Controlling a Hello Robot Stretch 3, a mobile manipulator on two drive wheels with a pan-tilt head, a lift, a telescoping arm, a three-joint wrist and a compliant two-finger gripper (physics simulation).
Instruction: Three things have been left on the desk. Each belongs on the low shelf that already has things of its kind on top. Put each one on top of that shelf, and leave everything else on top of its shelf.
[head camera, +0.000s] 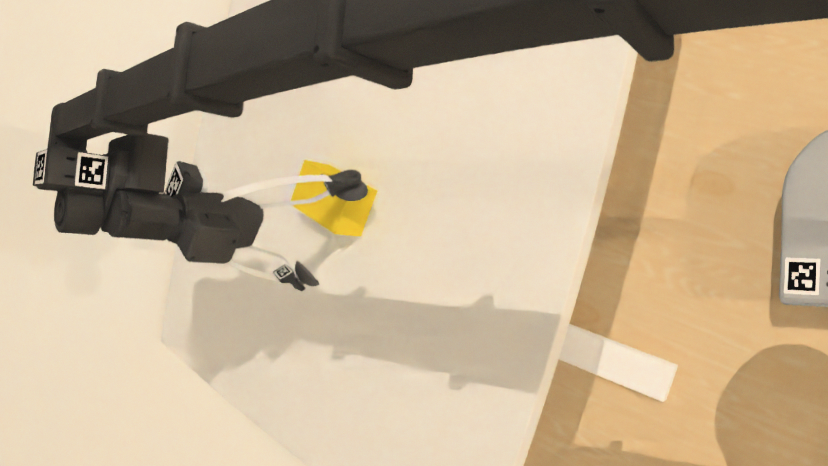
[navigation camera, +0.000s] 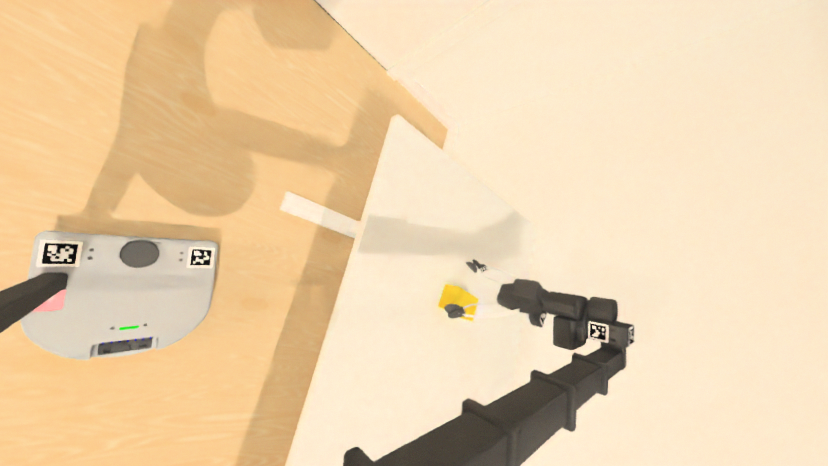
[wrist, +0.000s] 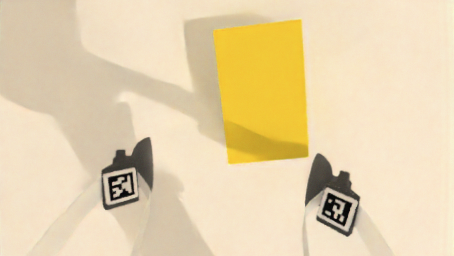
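Where they show: gripper, fingertip midpoint: (head camera: 339, 233) (navigation camera: 456, 286) (wrist: 230, 163); robot's base at its link origin: (navigation camera: 140, 252).
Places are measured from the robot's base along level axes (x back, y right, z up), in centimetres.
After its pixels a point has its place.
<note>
A yellow rectangular block (head camera: 349, 218) @(x 4.3, y 59.5, z 75.0 cm) (navigation camera: 451, 295) @(x 4.7, y 59.3, z 75.1 cm) (wrist: 262, 90) @(x 7.2, y 64.1, z 76.5 cm) lies on the white desk (head camera: 492, 173) @(x 9.5, y 41.1, z 72.0 cm) (navigation camera: 370, 341) @(x 13.9, y 37.0, z 72.0 cm) (wrist: 395, 75) @(x 18.9, y 59.3, z 72.0 cm). My gripper (head camera: 327, 230) @(x 2.3, y 60.1, z 76.0 cm) (navigation camera: 465, 288) @(x 2.3, y 60.1, z 76.0 cm) (wrist: 230, 163) @(x 2.3, y 60.1, z 76.0 cm) is open and empty, with its fingers wide apart. In the wrist view the block is ahead of the fingertips, right of the middle of the gap, its long sides running nearly along the view's height. In the head view one finger covers part of the block, and the other is off to its side. The low shelves and the other two left things do not show.
My dark arm (head camera: 260, 75) @(x 8.7, y 30.2, z 110.4 cm) (navigation camera: 509, 416) @(x 8.7, y 26.0, z 110.0 cm) reaches over the desk. My grey base (head camera: 811, 214) @(x 10.6, y 11.7, z 16.0 cm) (navigation camera: 162, 289) @(x 9.3, y 5.4, z 16.0 cm) stands on the wooden floor beside the desk's long edge. A white bar (head camera: 637, 365) (navigation camera: 315, 212) sticks out from under that edge. Pale walls rise beyond the desk.
</note>
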